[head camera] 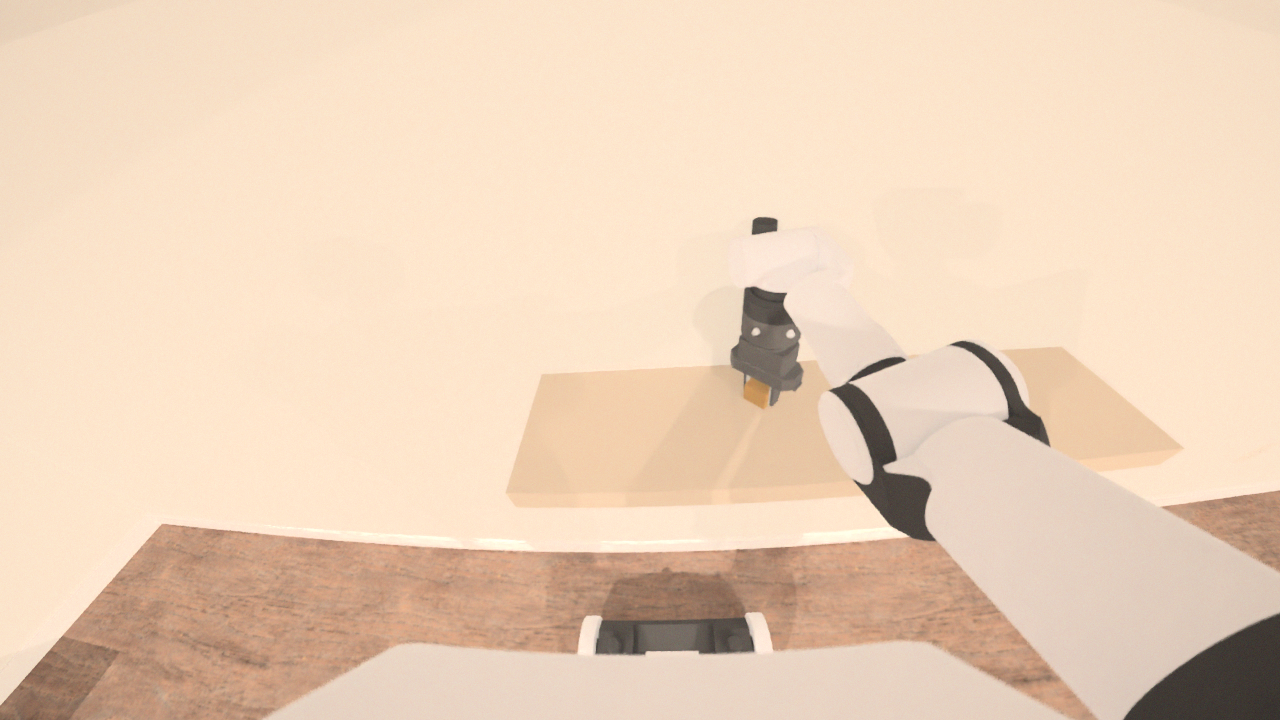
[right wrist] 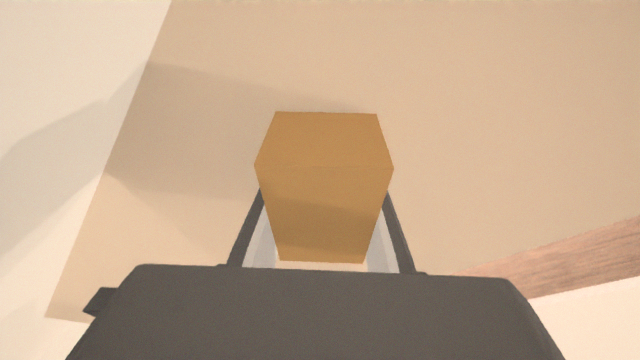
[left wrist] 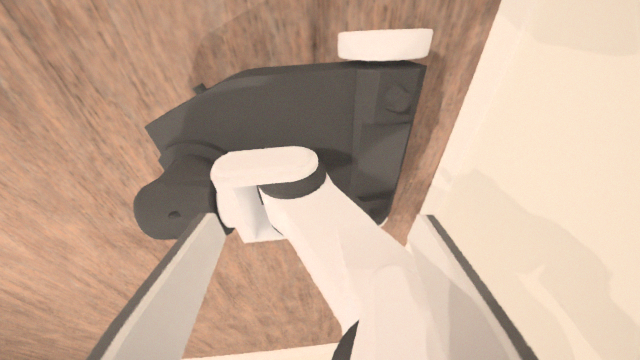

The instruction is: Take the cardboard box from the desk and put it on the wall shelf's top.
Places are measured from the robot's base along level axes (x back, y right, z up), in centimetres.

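Pixels of known places: left gripper, fingertip midpoint: (left wrist: 316, 226); right gripper, fingertip midpoint: (head camera: 760, 396) (right wrist: 323, 182).
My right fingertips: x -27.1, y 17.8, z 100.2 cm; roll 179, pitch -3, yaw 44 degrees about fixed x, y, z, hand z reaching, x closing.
Note:
Behind a point stands the place of what it marks.
The small orange-brown cardboard box (head camera: 755, 393) @(z 102.8, x -25.5, y 16.3 cm) (right wrist: 324, 142) @(z 102.5, x -30.0, y 20.7 cm) is between the fingers of my right gripper (head camera: 760, 396) @(z 100.2, x -27.1, y 17.8 cm) (right wrist: 323, 182) @(z 100.2, x -27.1, y 17.8 cm), which is shut on it. The box is over the top of the pale tan wall shelf (head camera: 608, 438) @(z 100.0, x -19.8, y -8.7 cm) (right wrist: 490, 125) @(z 100.1, x -24.1, y 25.4 cm), near its back edge in the head camera view. Whether its underside touches the shelf cannot be told. My arm hides part of the shelf. My left gripper (left wrist: 316, 226) @(z 54.5, x 18.8, y -21.1 cm) is open and empty, with its fingers wide apart. The desk does not show in these views.
A cream wall (head camera: 358, 223) @(z 133.9, x -36.3, y -44.5 cm) (right wrist: 60, 65) @(z 103.7, x -35.8, y 18.7 cm) runs behind the shelf. The brown wooden floor (head camera: 313, 591) @(z 0.0, x -13.4, y -152.7 cm) (left wrist: 75, 75) @(z 0.1, x 79.4, y -24.9 cm) lies below. My dark wheeled base (left wrist: 300, 105) @(z 16.9, x 19.7, y -16.1 cm) (head camera: 675, 635) @(z 19.1, x -3.0, y 0.6 cm) stands close to the wall's foot.

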